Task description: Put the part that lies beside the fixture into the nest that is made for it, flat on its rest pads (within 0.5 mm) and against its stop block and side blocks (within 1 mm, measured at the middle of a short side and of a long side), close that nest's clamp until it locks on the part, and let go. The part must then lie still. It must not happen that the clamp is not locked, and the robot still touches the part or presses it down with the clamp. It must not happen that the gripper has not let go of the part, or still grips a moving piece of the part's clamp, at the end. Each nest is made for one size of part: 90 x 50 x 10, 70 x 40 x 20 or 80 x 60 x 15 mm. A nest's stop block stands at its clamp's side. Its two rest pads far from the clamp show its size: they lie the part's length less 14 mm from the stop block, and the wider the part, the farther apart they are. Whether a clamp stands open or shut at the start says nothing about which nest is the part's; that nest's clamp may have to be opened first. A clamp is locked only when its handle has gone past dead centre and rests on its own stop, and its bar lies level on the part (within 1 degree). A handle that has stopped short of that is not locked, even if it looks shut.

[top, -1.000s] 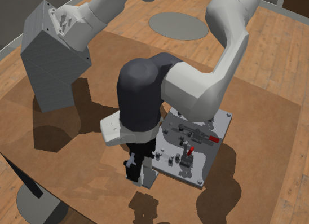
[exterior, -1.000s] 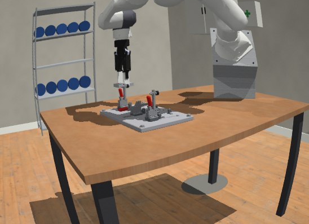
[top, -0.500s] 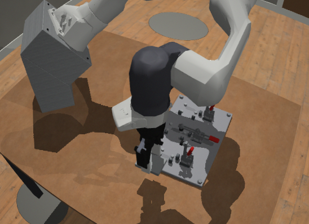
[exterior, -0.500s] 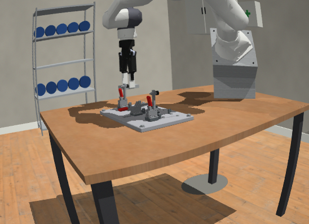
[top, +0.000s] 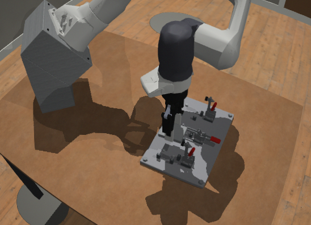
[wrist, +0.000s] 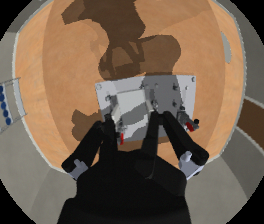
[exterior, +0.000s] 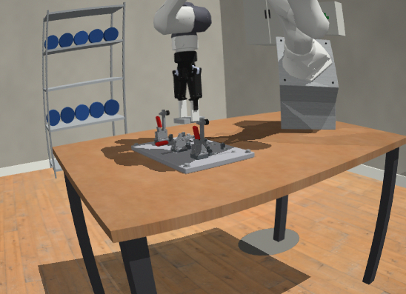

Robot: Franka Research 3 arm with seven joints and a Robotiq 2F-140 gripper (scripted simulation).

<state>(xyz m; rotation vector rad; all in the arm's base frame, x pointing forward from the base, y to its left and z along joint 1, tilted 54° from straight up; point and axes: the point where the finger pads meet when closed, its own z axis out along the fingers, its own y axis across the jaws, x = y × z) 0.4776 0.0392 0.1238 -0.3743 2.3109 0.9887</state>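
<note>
My hand is 40 mm short of the toggle clamp, 90 mm to the right of it and 70 mm above it. The rest, counted from my hand: flat grey block: 30 mm below; then grey fixture plate: 20 mm ahead, 80 mm to the left, 110 mm below.
</note>
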